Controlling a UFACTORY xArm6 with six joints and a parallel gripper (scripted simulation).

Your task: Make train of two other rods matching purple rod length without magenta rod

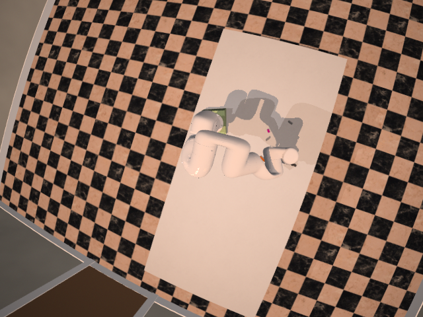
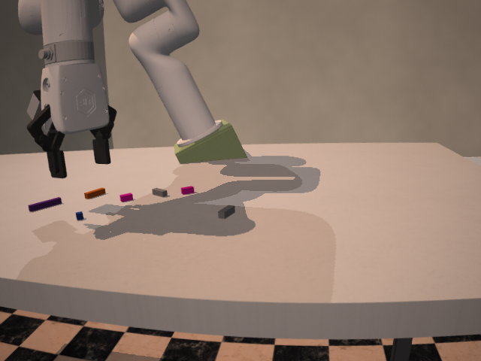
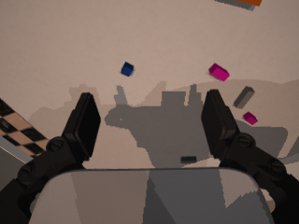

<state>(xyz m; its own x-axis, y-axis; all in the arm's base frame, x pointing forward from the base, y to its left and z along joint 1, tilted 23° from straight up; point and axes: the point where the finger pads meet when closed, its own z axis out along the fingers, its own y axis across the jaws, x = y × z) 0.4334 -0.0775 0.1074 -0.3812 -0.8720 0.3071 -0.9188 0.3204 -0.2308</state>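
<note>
Right now my hand is 3 cm short of the small blue rod and 7 cm above it. Round my hand: purple rod (4 cm behind, 10 cm to the right, 7 cm below); orange rod (10 cm behind, 3 cm to the right, 7 cm below).
</note>
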